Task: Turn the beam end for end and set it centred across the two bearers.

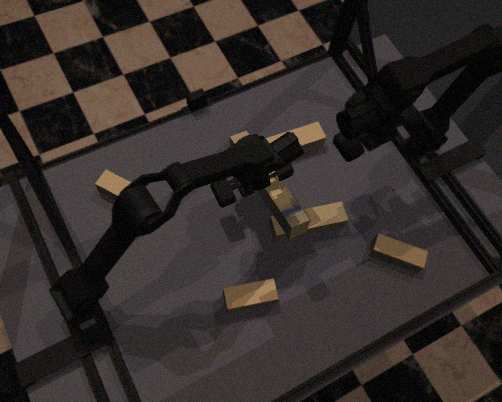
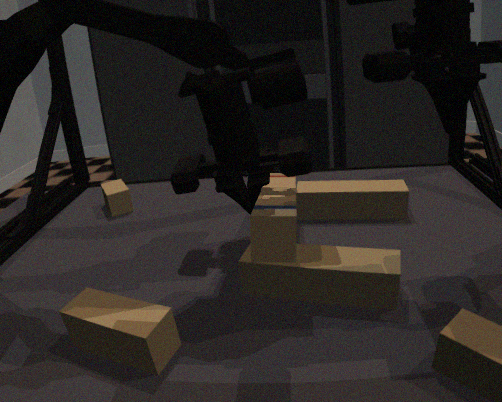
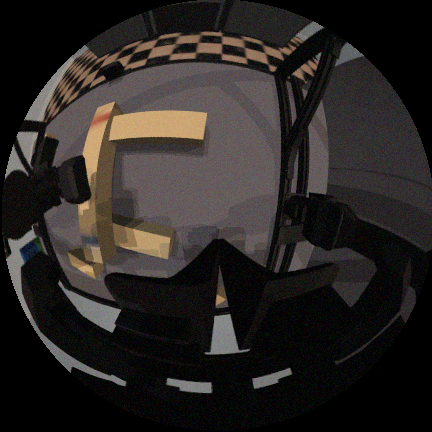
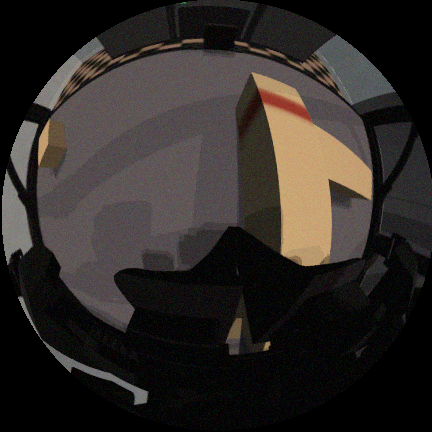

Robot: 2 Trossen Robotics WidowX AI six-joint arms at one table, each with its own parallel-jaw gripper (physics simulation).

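Pixels of known places: left gripper, fingertip midpoint: (image 1: 368, 147) (image 2: 450, 133) (image 3: 218, 243); right gripper, fingertip midpoint: (image 4: 232, 231); left arm's base at its link origin: (image 1: 416, 146) (image 3: 293, 206) (image 4: 373, 241); right arm's base at its link origin: (image 1: 80, 307).
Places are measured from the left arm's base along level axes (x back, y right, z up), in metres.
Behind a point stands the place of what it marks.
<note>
The beam (image 1: 286, 202) {z 0.078, x -0.416, y -0.009 m} (image 2: 273, 233) {z 0.073, x -0.418, y -0.076 m} (image 3: 98, 177) {z 0.053, x -0.393, y 0.067 m} (image 4: 300, 181) {z 0.051, x -0.422, y 0.124 m} is a long wooden block with a blue stripe at its near end and a red stripe at its far end. It lies across the left ends of the far bearer (image 1: 311, 134) {z 0.028, x -0.245, y 0.142 m} (image 2: 353, 199) {z 0.015, x -0.302, y 0.128 m} (image 3: 158, 125) {z 0.028, x -0.289, y 0.146 m} and the near bearer (image 1: 329, 215) {z 0.028, x -0.322, y -0.069 m} (image 2: 337, 271) {z 0.026, x -0.353, y -0.083 m} (image 3: 151, 240) {z 0.028, x -0.313, y -0.058 m}. My right gripper (image 1: 274, 177) (image 2: 251, 204) {z 0.019, x -0.454, y 0.088 m} (image 4: 232, 231) {z 0.019, x -0.454, y 0.088 m} is shut and empty, low against the beam's left side near its middle. My left gripper (image 1: 344, 135) (image 3: 218, 243) {z 0.149, x -0.205, y 0.002 m} is shut and empty, raised off to the right.
Loose wooden blocks lie on the table: one at the front (image 1: 251, 293) {z 0.031, x -0.578, y -0.149 m} (image 2: 119, 329) {z 0.031, x -0.561, y -0.177 m}, one at the right (image 1: 400, 250) {z 0.025, x -0.218, y -0.218 m}, one at the far left (image 1: 111, 182) {z 0.025, x -0.745, y 0.237 m} (image 2: 117, 197) {z 0.016, x -0.719, y 0.195 m}. A dark frame (image 1: 353, 36) {z 0.002, x 0.036, y 0.376 m} edges the table.
</note>
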